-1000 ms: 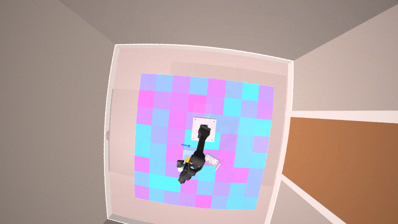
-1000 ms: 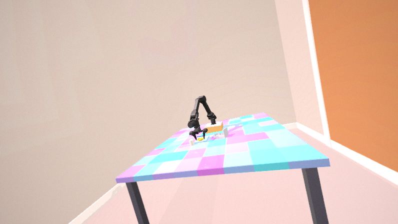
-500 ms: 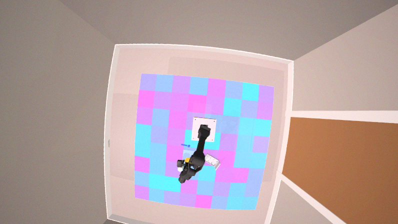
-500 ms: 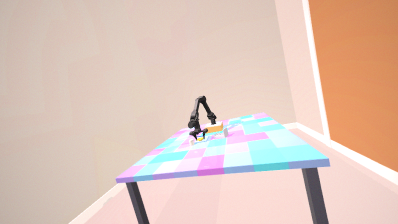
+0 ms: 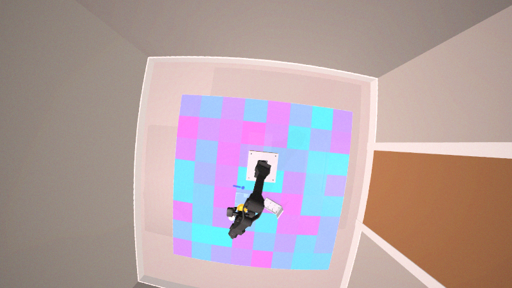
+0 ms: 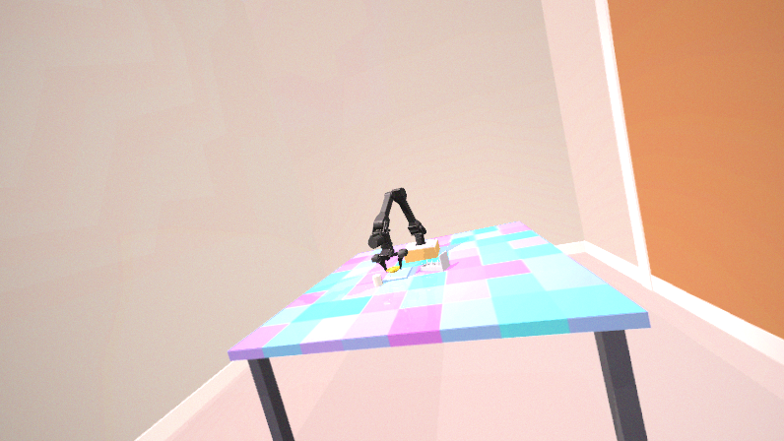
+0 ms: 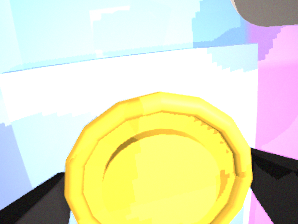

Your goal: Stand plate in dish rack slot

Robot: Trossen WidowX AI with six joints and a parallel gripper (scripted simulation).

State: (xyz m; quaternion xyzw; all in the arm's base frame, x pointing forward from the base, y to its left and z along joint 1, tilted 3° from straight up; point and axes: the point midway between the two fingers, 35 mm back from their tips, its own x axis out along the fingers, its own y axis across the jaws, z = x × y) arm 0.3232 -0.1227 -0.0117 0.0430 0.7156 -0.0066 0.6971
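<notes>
Now: gripper tip 2 cm past the dish rack, 21 cm to the right of it and 1 cm above it. The rest, counted from my gripper tip: yellow plate: 1 cm above; small white cup: 7 cm ahead, 7 cm to the right, 1 cm below; blue spoon: 15 cm behind, 3 cm to the right, 3 cm below.
</notes>
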